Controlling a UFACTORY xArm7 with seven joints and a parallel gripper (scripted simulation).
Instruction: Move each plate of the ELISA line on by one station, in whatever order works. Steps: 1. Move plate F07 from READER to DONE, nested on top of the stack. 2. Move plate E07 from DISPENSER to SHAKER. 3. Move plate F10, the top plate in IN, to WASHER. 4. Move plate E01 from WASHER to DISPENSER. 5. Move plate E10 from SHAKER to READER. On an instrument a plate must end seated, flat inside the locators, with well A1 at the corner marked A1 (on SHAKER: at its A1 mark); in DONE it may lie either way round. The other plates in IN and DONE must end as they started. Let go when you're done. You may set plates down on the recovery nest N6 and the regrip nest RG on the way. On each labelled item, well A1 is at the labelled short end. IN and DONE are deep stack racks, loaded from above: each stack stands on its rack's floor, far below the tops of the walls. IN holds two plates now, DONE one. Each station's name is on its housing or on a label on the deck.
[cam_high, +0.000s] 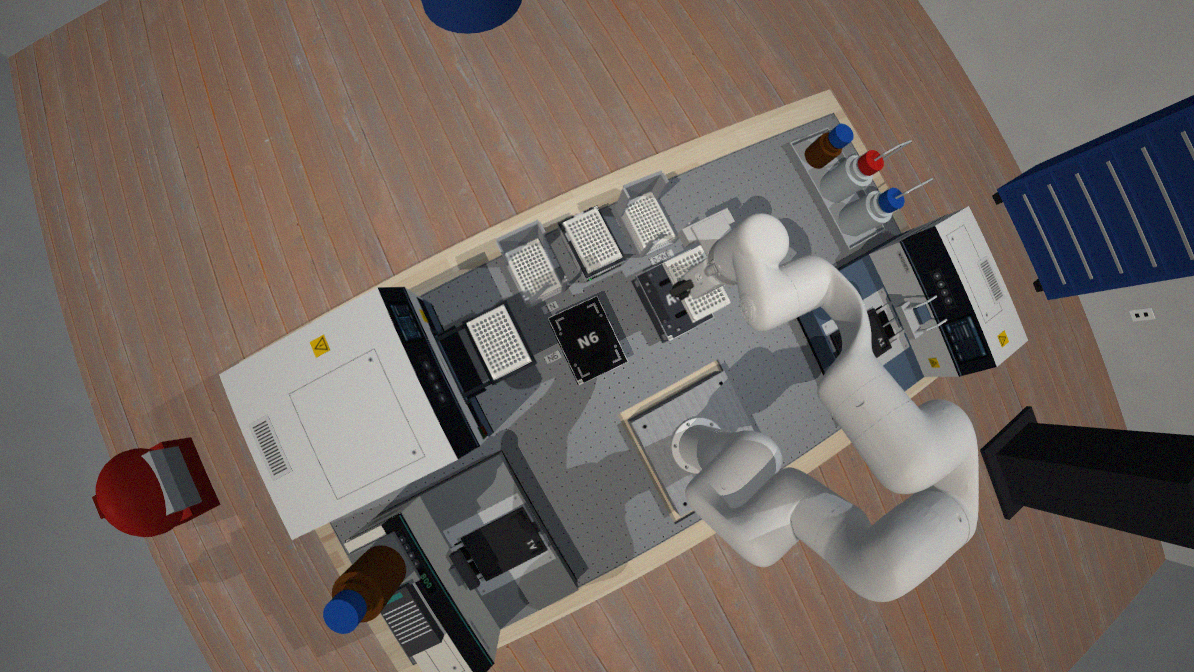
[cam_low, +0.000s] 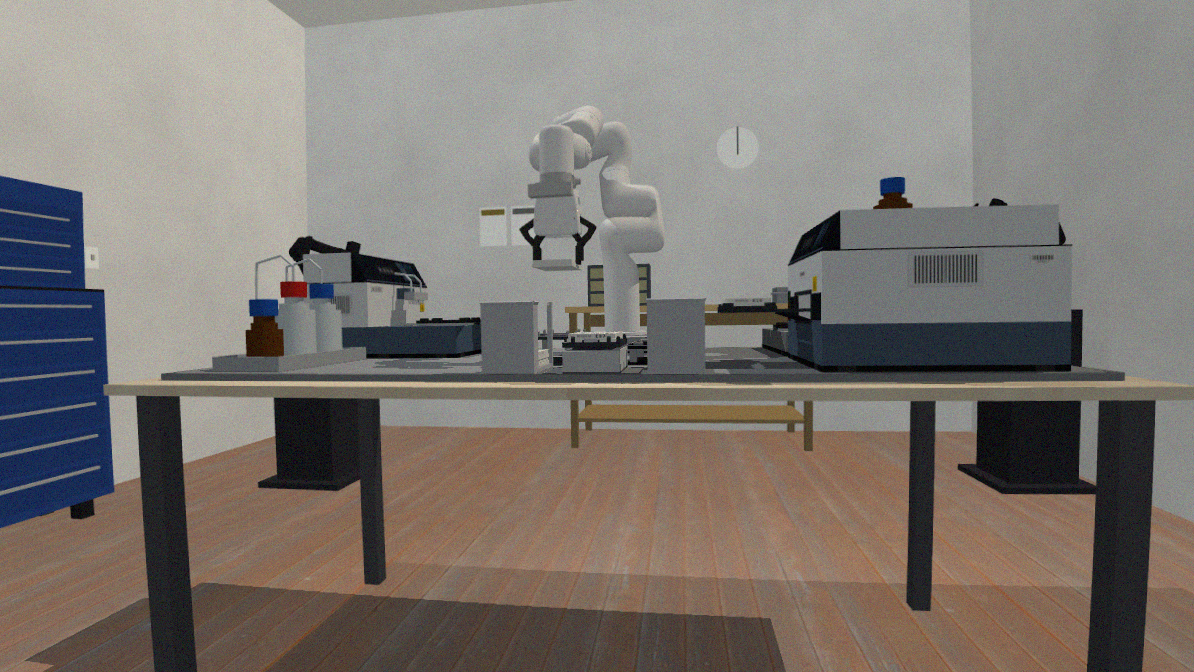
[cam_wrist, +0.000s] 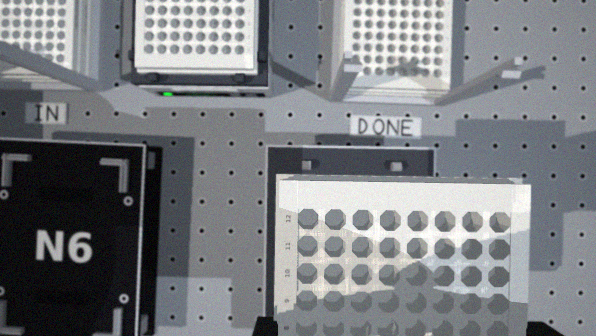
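My gripper is now 170 mm above the regrip nest RG. From my hand the other things lie so: washer nest (370 mm to the right, 310 mm behind, 130 mm below); black recovery nest N6 (220 mm to the left, 190 mm below, 10 mm ahead); A1 mark (160 mm below, 70 mm behind, 60 mm to the left).
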